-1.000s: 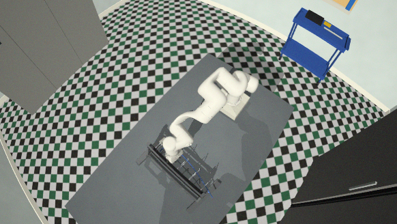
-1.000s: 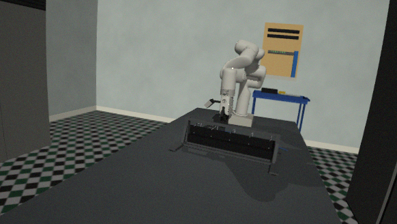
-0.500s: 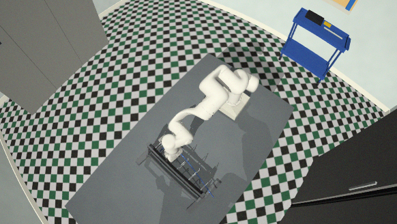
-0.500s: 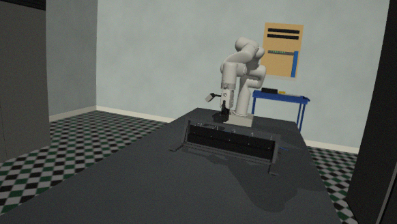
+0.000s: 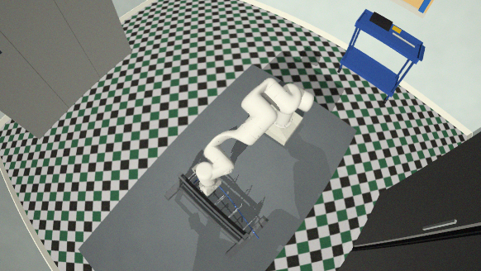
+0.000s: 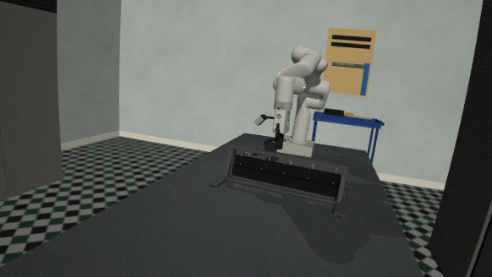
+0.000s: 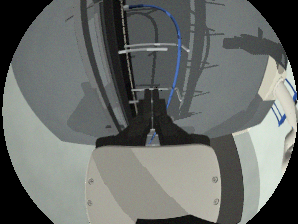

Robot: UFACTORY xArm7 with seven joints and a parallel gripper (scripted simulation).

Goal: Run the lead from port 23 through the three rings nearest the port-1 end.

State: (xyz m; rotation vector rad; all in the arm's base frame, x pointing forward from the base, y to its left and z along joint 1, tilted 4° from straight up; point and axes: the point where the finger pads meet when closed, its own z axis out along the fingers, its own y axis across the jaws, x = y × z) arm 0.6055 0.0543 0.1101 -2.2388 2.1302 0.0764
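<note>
Right now the patch panel rack is 6 cm ahead of my hand, 5 cm to the left of it and 10 cm below it.
</note>
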